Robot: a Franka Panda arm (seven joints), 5 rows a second.
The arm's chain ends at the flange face. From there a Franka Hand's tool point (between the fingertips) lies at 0.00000 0.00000 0.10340 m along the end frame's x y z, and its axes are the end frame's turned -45 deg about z.
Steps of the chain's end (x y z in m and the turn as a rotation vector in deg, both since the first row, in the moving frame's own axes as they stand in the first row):
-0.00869 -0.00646 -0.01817 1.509 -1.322 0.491
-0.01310 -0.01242 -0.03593 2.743 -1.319 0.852
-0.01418 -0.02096 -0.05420 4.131 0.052 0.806
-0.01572 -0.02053 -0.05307 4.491 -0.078 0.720
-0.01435 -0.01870 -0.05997 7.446 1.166 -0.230
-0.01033 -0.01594 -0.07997 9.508 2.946 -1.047
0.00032 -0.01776 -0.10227 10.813 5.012 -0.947
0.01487 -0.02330 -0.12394 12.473 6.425 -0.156
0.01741 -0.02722 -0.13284 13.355 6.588 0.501
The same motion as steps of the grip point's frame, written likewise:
-0.00132 -0.01432 -0.01823 2.002 0.132 0.491
0.00137 -0.02321 -0.03608 2.872 1.007 0.852
0.01016 -0.03001 -0.05447 2.884 2.958 0.806
0.00906 -0.03142 -0.05339 3.231 3.120 0.720
0.01402 -0.03138 -0.06086 4.441 6.090 -0.230
0.01970 -0.02705 -0.08153 4.640 8.806 -1.047
0.03277 -0.01985 -0.10450 4.102 11.190 -0.947
0.05086 -0.01363 -0.12702 4.277 13.363 -0.156
0.05676 -0.01536 -0.13631 4.785 14.102 0.501

